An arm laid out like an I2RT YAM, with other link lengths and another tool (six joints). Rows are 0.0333 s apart.
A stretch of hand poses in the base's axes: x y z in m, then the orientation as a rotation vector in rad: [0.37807, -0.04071, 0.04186, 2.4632, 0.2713, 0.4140]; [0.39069, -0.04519, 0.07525, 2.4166, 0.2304, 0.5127]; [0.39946, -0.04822, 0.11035, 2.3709, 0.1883, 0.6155]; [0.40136, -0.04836, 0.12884, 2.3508, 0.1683, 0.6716]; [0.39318, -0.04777, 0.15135, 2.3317, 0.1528, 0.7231]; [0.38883, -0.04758, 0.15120, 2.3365, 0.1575, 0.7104]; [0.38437, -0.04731, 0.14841, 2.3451, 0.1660, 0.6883]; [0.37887, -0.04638, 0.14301, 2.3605, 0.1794, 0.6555]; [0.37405, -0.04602, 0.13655, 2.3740, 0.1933, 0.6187]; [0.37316, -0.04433, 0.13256, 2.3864, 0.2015, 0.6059]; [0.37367, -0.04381, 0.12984, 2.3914, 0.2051, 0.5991]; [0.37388, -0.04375, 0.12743, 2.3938, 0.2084, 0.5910]
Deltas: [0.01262, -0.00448, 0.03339, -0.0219, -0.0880, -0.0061]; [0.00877, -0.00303, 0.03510, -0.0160, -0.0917, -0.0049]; [0.00190, -0.00014, 0.01849, -0.0028, -0.0483, 0.0005]; [-0.00818, 0.00059, 0.02251, -0.0026, -0.0438, 0.0027]; [-0.00435, 0.00019, -0.00015, 0.0005, 0.0111, -0.0001]; [-0.00446, 0.00027, -0.00279, 0.0012, 0.0194, 0.0002]; [-0.00550, 0.00093, -0.00540, 0.0045, 0.0296, 0.0014]; [-0.00482, 0.00036, -0.00646, 0.0021, 0.0319, 0.0004]; [-0.00089, 0.00169, -0.00399, 0.0077, 0.0138, 0.0035]; [0.00051, 0.00052, -0.00272, 0.0027, 0.0067, 0.0011]; [0.00021, 0.00006, -0.00241, 0.0000, 0.0069, 0.0002]
